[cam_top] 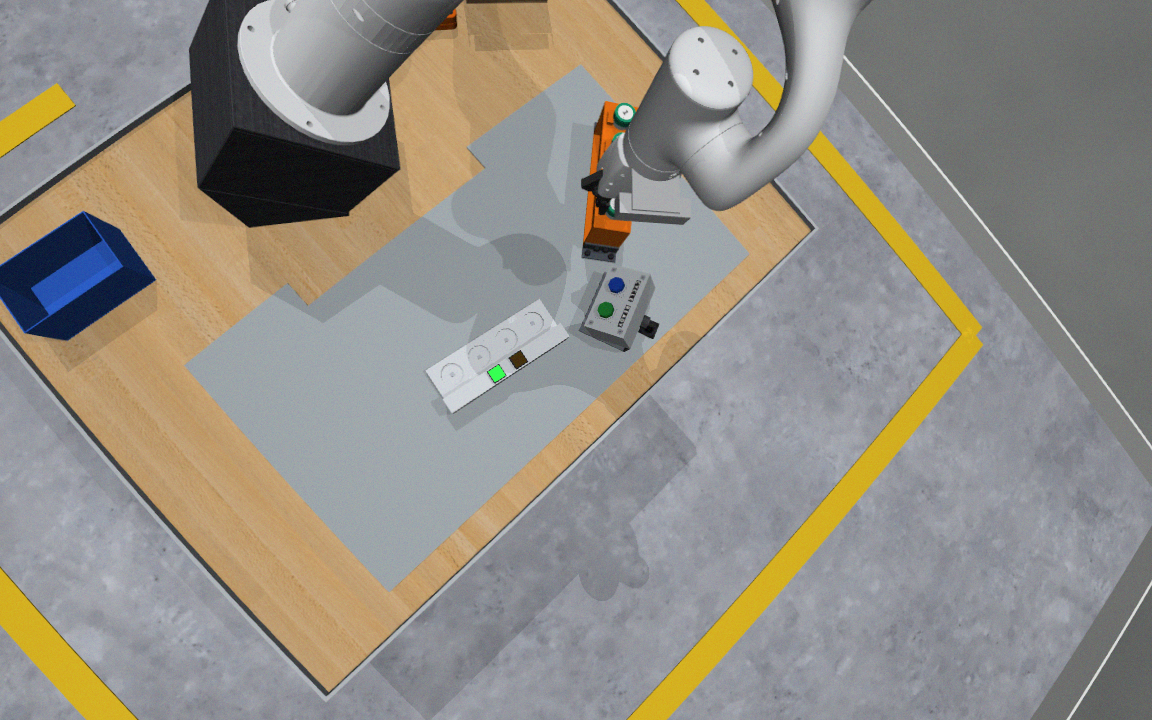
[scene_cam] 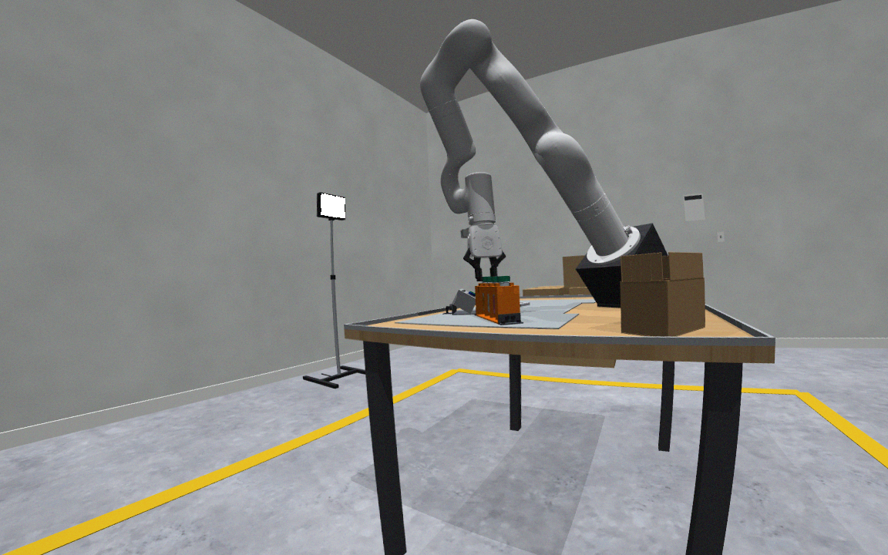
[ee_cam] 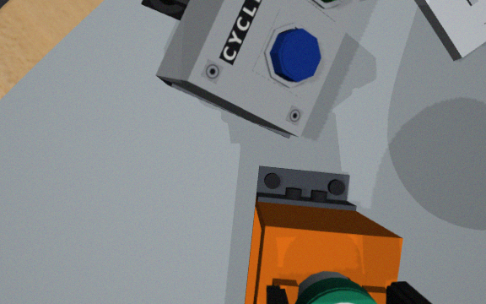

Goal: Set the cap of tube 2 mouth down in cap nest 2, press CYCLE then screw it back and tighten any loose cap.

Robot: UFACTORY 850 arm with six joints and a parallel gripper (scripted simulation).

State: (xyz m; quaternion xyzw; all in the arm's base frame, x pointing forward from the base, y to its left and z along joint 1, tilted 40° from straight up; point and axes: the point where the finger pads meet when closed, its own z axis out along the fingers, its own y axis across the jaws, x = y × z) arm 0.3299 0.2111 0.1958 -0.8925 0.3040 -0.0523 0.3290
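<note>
The green ready key lies 120 mm ahead of my hand, 90 mm to the right of it and 60 mm below it. Also, from my hand: blue cycle key: 100 mm ahead, 50 mm to the right, 60 mm below; then key housing: 130 mm ahead, 70 mm to the right, 80 mm below; then green-rimmed cap: 80 mm behind, 60 mm to the left, 20 mm below.
</note>
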